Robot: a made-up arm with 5 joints.
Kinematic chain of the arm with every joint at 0, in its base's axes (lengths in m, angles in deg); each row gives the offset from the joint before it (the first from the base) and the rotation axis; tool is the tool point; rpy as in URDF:
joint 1: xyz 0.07 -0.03 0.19 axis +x
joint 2: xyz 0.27 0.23 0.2 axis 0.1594 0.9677 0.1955
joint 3: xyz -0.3 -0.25 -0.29 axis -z
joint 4: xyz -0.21 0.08 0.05 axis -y
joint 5: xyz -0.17 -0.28 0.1 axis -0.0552 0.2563 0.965
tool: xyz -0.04 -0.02 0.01 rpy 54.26 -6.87 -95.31
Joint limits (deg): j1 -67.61..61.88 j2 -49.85..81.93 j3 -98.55..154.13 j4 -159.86..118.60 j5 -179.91..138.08
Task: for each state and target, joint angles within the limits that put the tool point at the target. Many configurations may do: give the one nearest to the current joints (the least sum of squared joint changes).
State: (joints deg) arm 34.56 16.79 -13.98 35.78 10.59
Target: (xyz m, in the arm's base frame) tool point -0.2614 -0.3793 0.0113
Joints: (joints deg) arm 24.92 -5.21 -23.08 11.72 15.08
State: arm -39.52 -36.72 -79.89 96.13 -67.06
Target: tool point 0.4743 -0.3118 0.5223
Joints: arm -66.51 -49.85 -92.49 80.46 -41.27
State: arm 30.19 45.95 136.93 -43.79 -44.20
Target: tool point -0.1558 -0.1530 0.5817
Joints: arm 47.57 19.55 84.24 -46.23 -37.90
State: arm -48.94 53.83 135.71 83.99 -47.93
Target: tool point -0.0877 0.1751 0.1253
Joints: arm -10.35 42.49 154.13 114.97 -94.27
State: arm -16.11 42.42 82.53 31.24 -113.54
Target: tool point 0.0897 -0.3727 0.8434
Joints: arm 34.89 81.93 69.29 3.27 -118.94
